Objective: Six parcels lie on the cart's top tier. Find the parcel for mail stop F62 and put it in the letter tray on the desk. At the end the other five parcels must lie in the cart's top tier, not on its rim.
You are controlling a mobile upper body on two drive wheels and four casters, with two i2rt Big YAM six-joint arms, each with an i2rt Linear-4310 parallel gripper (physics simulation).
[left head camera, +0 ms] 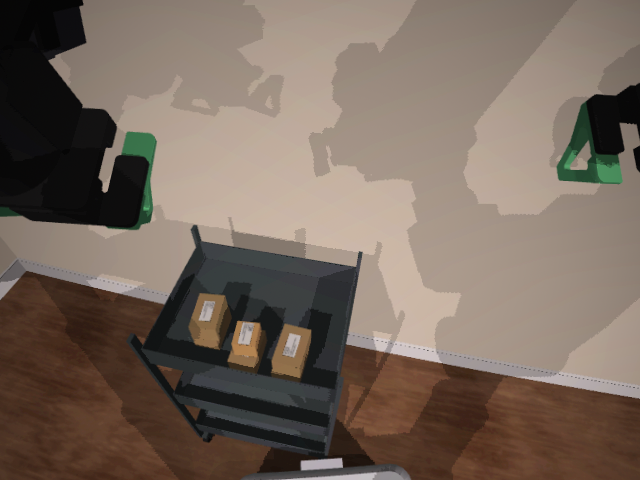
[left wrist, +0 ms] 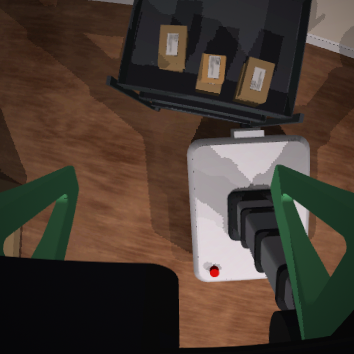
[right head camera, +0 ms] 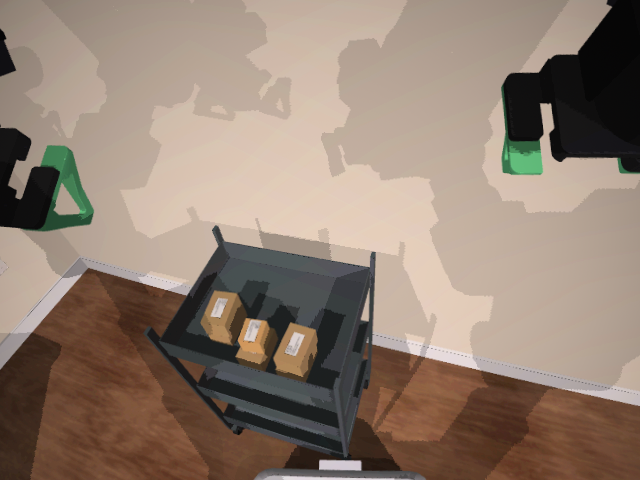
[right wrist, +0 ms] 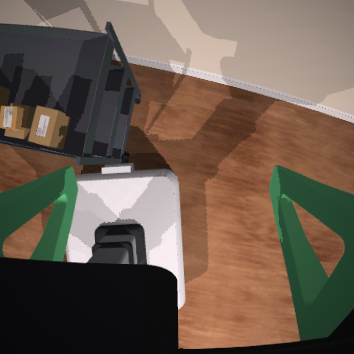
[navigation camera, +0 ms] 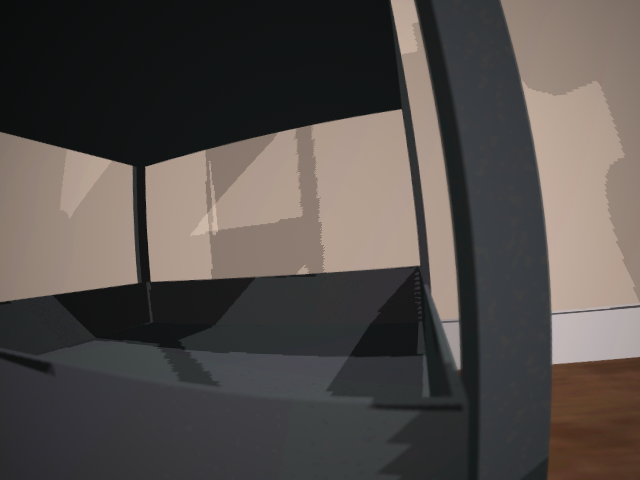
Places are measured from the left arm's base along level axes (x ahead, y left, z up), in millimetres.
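Pixels of known places: left gripper, fingertip midpoint: (left head camera: 92, 211) (left wrist: 174, 176) (right head camera: 47, 214); right gripper, fingertip midpoint: (left head camera: 604, 175) (right head camera: 562, 165) (right wrist: 173, 176).
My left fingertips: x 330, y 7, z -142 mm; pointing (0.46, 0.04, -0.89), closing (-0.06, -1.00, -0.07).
Ahead of a thing's pixels: the offset from my left fingertips to its middle. "pt": to the spot under its first point.
The dark grey cart (left head camera: 279, 256) (right head camera: 294, 256) (left wrist: 200, 101) (navigation camera: 506, 232) stands close in front. On its top tier are a left parcel {226 mm ahead, 28 mm left, 531 mm down} (left head camera: 214, 322) (right head camera: 222, 317) (left wrist: 173, 49), a middle parcel {167 mm ahead, 62 mm right, 531 mm down} (left head camera: 247, 338) (right head camera: 253, 335) (left wrist: 212, 67) and a right parcel {135 mm ahead, 159 mm right, 531 mm down} (left head camera: 292, 351) (right head camera: 296, 348) (left wrist: 256, 80) (right wrist: 50, 127), labels up. Another parcel {164 mm ahead, 58 mm right, 581 mm down} (left head camera: 244, 359) shows beneath the middle one; other lower parcels are hard to tell. Label text is unreadable. My left gripper (left head camera: 69, 221) (left wrist: 174, 176) and right gripper (right head camera: 574, 166) (right wrist: 175, 172) are open, empty and apart from the parcels. Desk and letter tray are not identifiable.
My white base (left wrist: 225, 165) (right wrist: 150, 190) is close to the cart's near side. The cart's lower tiers {pt 130 mm ahead, 55 mm right, 870 mm down} (left head camera: 258, 408) (right head camera: 273, 408) are beneath the top one. A beige wall (left head camera: 361, 206) (right head camera: 382, 206) stands behind it. A tan strip (left wrist: 13, 242) shows at the left wrist view's left edge.
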